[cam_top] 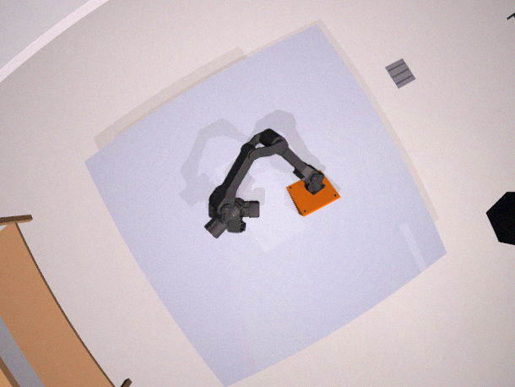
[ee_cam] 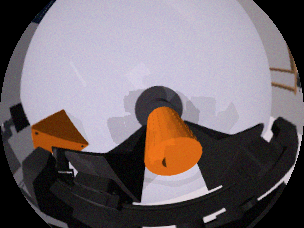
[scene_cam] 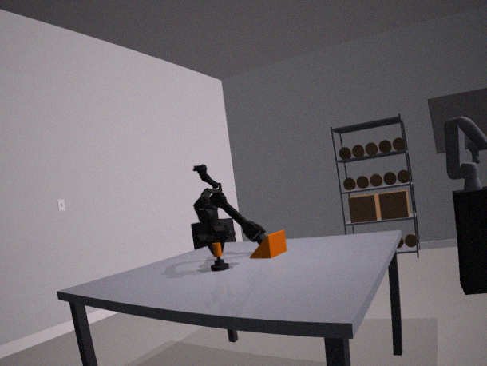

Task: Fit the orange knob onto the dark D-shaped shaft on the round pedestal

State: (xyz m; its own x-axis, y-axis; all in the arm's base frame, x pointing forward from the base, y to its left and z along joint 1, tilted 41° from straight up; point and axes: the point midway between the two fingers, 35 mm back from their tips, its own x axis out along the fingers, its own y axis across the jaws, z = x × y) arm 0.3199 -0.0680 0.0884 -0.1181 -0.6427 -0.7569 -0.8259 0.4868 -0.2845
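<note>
Now: the orange knob 2 cm above my gripper tip. From my gripper tip the other things lie so: dark round pedestal: 4 cm below.
</note>
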